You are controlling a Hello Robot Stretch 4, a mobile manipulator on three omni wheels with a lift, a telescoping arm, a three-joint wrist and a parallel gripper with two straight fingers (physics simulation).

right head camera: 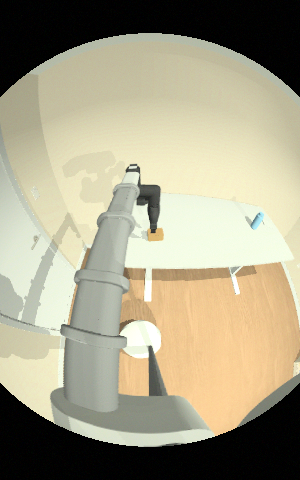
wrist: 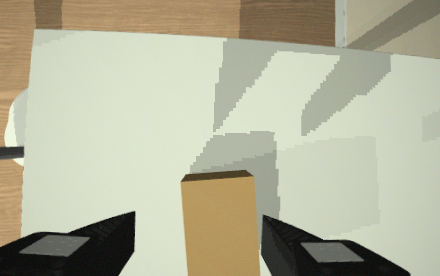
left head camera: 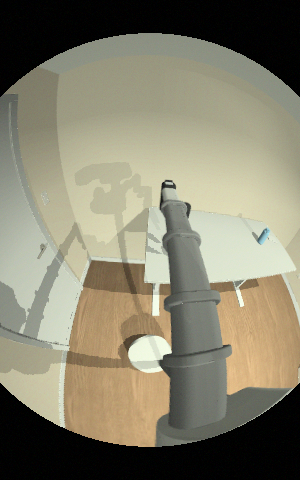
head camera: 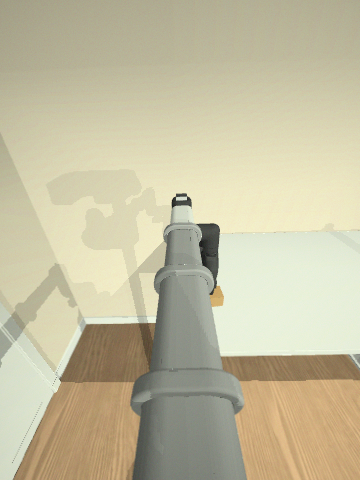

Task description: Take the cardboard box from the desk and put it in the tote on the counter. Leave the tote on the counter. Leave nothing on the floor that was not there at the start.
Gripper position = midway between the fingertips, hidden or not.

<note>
In view: my gripper (wrist: 198, 233), a white desk (head camera: 284, 293) and a white door (left head camera: 46, 291).
The white desk is seen too in the right head camera view (right head camera: 198, 232), in the wrist view (wrist: 335, 137) and in the left head camera view (left head camera: 229, 248).
</note>
